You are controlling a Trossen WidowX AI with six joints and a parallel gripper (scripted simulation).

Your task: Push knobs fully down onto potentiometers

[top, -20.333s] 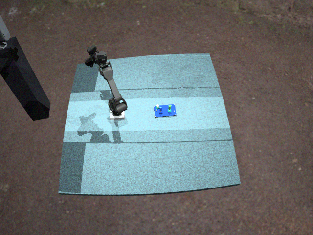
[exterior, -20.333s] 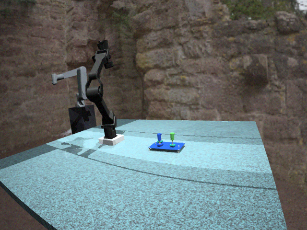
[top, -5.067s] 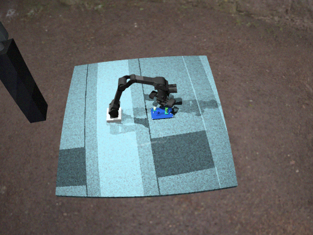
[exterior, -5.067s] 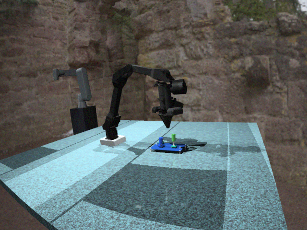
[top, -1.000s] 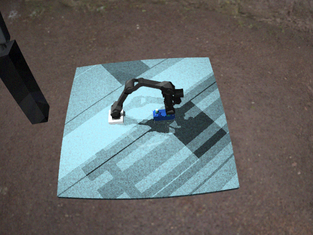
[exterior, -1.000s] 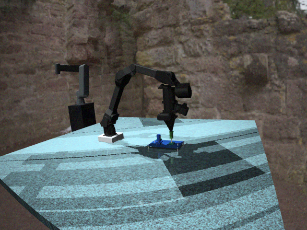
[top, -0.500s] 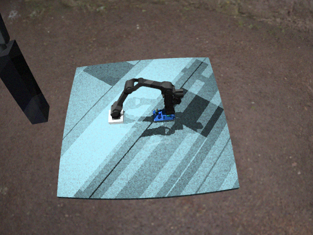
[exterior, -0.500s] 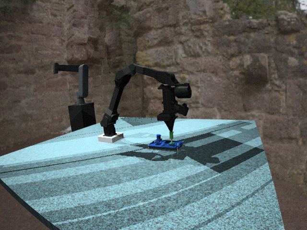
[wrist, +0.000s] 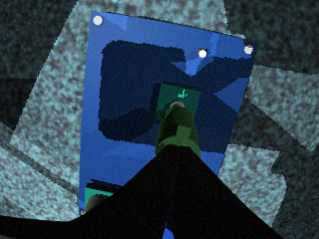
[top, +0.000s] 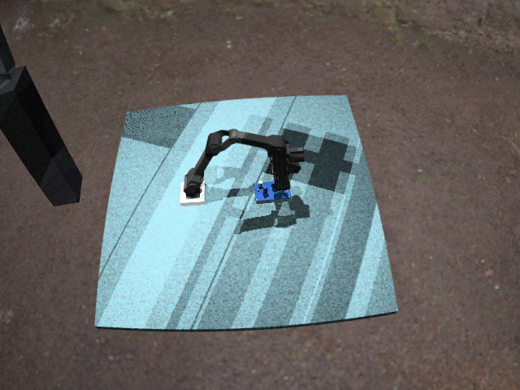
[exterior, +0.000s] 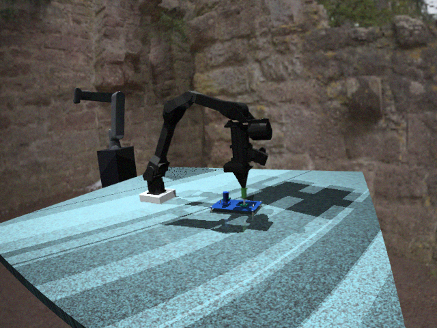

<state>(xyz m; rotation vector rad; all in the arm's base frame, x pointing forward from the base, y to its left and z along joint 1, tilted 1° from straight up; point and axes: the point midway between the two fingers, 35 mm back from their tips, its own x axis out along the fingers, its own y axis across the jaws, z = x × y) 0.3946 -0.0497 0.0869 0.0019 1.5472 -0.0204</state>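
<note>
Right now my gripper tip is 2 cm above the green knob. The rest, counted from my gripper tip: blue knob: 7 cm behind, 3 cm below.
</note>
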